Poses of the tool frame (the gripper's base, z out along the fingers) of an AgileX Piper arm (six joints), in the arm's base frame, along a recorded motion.
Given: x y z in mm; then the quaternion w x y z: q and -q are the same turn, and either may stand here.
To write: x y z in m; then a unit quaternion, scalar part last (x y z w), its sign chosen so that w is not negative. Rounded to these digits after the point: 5 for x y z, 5 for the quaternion.
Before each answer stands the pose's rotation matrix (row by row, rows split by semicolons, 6 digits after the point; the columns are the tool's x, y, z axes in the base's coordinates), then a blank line. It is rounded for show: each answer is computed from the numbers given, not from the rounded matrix.
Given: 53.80 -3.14 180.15 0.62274 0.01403 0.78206 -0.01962
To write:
-0.224000 0.046381 0.973485; -0.002492 0.998836 -0.048162; -0.974586 -0.013214 -0.223624

0.05380 -0.00314 0.18015 0.01403 0.78206 -0.01962 0.62274
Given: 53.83 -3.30 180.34 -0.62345 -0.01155 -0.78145 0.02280
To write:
-0.222359 0.046480 0.973856; -0.010378 0.998694 -0.050035; -0.974910 -0.021232 -0.221586

0.05383 -0.00330 0.18034 0.01155 0.78145 -0.02280 0.62345
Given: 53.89 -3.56 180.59 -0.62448 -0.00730 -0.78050 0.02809
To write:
-0.219941 0.046479 0.974405; -0.023688 0.998315 -0.052966; -0.975225 -0.034731 -0.218470

0.05389 -0.00356 0.18059 0.00730 0.78050 -0.02809 0.62448
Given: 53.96 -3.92 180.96 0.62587 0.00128 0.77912 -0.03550
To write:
-0.216573 0.046431 0.975162; -0.042442 0.997476 -0.056920; -0.975344 -0.053715 -0.214055

0.05396 -0.00392 0.18096 0.00128 0.77912 -0.03550 0.62587
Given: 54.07 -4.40 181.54 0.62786 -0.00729 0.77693 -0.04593
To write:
-0.211470 0.046348 0.976285; -0.069003 0.995675 -0.062215; -0.974946 -0.080524 -0.207357

0.05407 -0.00440 0.18154 -0.00729 0.77693 -0.04593 0.62786
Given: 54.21 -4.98 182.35 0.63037 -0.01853 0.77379 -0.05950
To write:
-0.204581 0.046337 0.977752; -0.103691 0.992233 -0.068719; -0.973342 -0.115442 -0.198188

0.05421 -0.00498 0.18235 -0.01853 0.77379 -0.05950 0.63037
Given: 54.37 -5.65 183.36 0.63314 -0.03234 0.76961 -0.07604
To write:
-0.196171 0.046510 0.979466; -0.146067 0.986344 -0.076091; -0.969630 -0.157995 -0.186698

0.05437 -0.00565 0.18336 -0.03234 0.76961 -0.07604 0.63314
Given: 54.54 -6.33 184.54 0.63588 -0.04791 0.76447 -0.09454
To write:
-0.186715 0.046981 0.981290; -0.193485 0.977533 -0.083617; -0.963172 -0.205478 -0.173430

0.05454 -0.00633 0.18454 -0.04791 0.76447 -0.09454 0.63588
